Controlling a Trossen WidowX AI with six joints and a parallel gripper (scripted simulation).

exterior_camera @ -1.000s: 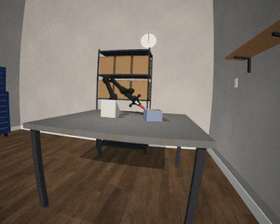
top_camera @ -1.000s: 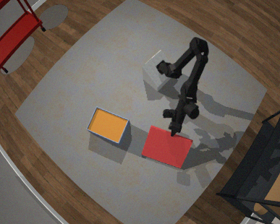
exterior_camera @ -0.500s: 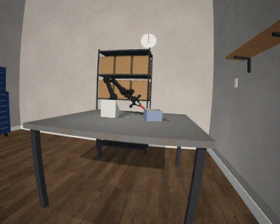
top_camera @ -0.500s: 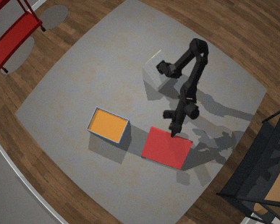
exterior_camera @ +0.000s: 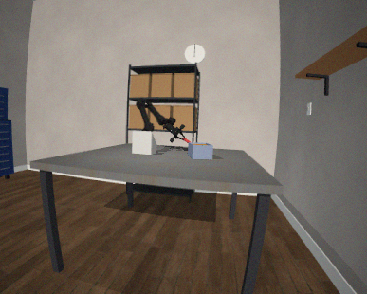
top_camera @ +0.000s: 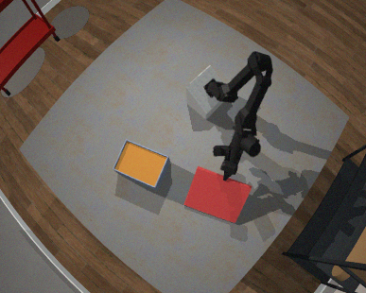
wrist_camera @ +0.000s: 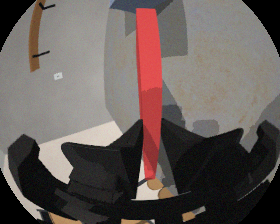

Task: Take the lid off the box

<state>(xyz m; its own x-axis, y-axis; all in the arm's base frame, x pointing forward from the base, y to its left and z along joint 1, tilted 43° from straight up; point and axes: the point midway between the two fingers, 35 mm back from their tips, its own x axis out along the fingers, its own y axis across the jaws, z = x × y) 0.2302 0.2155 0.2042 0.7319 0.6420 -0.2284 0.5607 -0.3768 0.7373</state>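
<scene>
The red lid lies 9 cm ahead of my hand, 4 cm to the left of it and 6 cm below it. From my hand the other things lie so: storage box 22 cm ahead, 28 cm to the right, 7 cm below.
</scene>
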